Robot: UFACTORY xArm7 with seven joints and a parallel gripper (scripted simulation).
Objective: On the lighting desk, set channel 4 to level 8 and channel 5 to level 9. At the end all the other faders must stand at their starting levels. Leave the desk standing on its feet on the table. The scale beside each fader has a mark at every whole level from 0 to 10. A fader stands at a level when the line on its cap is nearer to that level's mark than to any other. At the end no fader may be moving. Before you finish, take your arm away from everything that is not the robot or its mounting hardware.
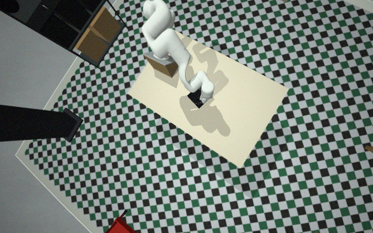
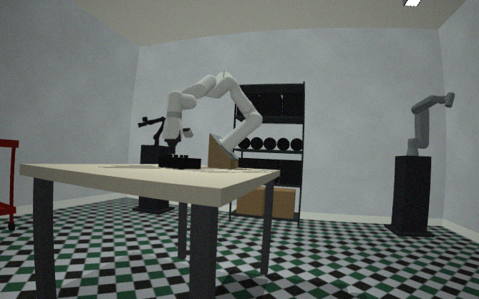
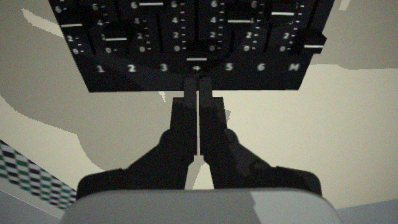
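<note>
The channel 4 fader cap lies 20 mm behind my hand, 10 mm to the left of it and 30 mm below it. Also, from my hand: channel 1 cap 60 mm behind, 50 mm to the right, 30 mm below; channel 5 fader cap 40 mm behind, 30 mm to the left, 30 mm below; channel 3 fader cap 60 mm behind, 10 mm to the right, 30 mm below.
</note>
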